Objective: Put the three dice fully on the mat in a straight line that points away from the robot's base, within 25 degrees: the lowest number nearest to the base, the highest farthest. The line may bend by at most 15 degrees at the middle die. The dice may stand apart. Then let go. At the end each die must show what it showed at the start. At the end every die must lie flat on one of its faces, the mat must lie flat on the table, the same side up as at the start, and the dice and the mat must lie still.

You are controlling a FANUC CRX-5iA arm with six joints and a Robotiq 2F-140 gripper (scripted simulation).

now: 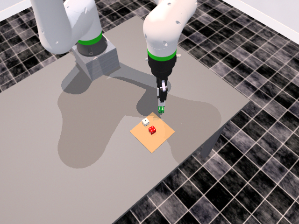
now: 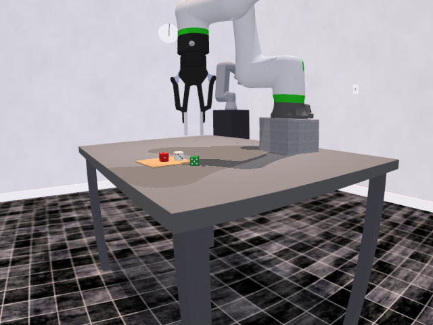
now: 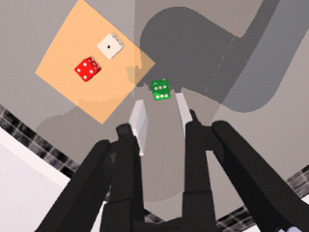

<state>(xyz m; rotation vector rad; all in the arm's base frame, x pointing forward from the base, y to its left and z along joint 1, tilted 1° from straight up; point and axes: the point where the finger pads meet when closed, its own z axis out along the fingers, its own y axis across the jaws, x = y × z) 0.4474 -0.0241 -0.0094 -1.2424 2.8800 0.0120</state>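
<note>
The green die is 110 mm below my hand. Round my hand: red die 40 mm ahead, 110 mm to the right, 100 mm below; then white die 10 mm behind, 90 mm to the right, 100 mm below; then mat 40 mm ahead, 110 mm to the right, 120 mm below.
</note>
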